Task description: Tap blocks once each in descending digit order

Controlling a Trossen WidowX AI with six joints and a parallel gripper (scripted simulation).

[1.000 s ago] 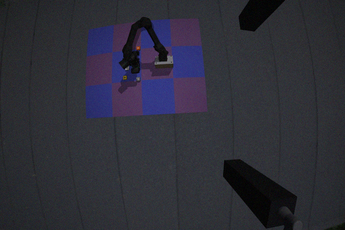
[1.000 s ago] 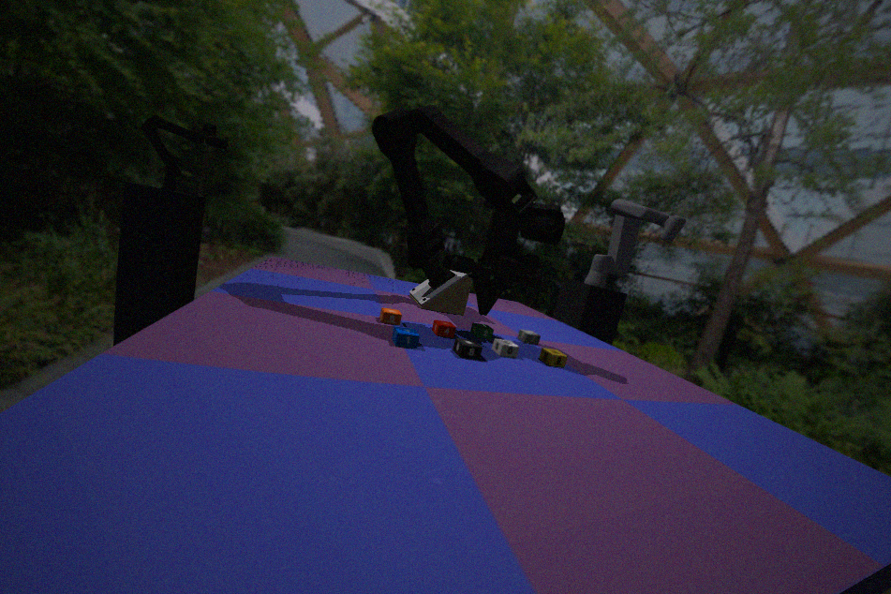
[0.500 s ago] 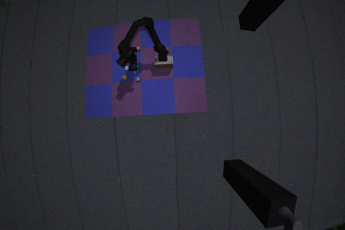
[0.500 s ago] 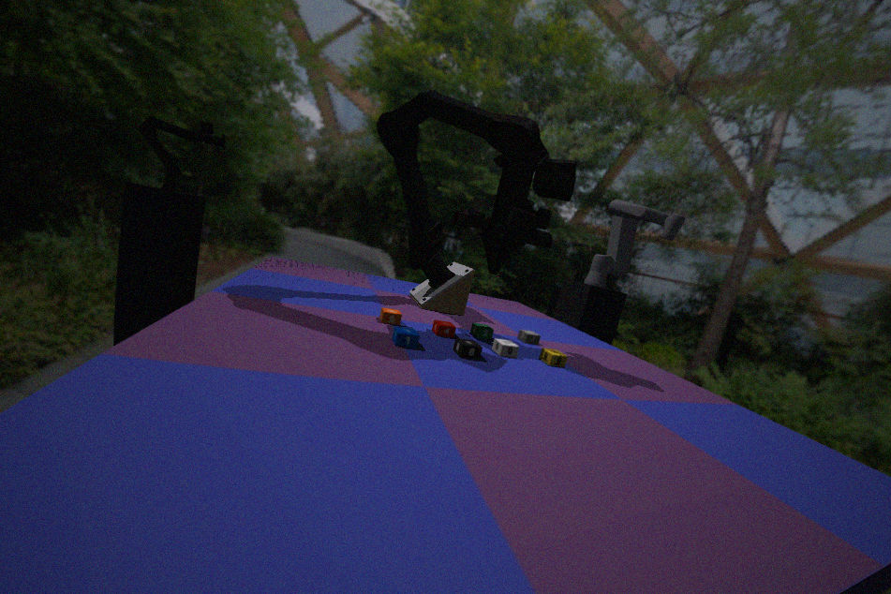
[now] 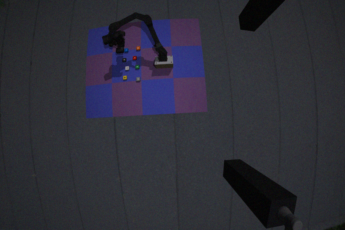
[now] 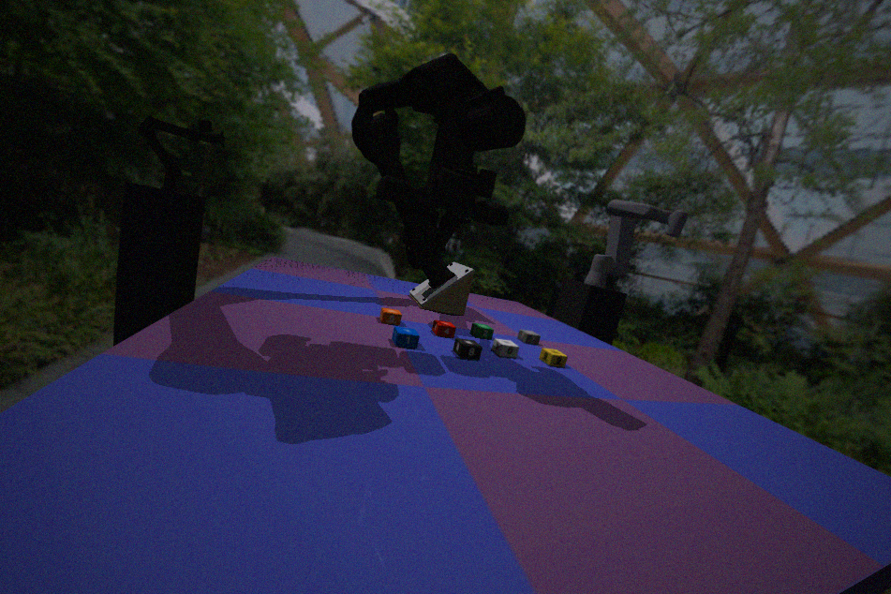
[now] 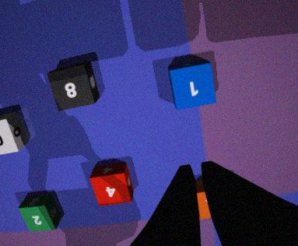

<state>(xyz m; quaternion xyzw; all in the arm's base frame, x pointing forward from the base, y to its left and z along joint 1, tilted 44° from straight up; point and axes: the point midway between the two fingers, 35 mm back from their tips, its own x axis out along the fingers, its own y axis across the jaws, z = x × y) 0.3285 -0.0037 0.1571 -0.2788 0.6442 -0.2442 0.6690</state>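
My gripper tip is 120 mm above the blue block, 10 mm to the left of it and 10 mm short of it. Round my gripper tip: black block (120 mm below, 80 mm to the left, 20 mm ahead); then red block (120 mm below, 70 mm to the left, 70 mm behind); then orange block (120 mm below, 100 mm behind, 30 mm to the right).
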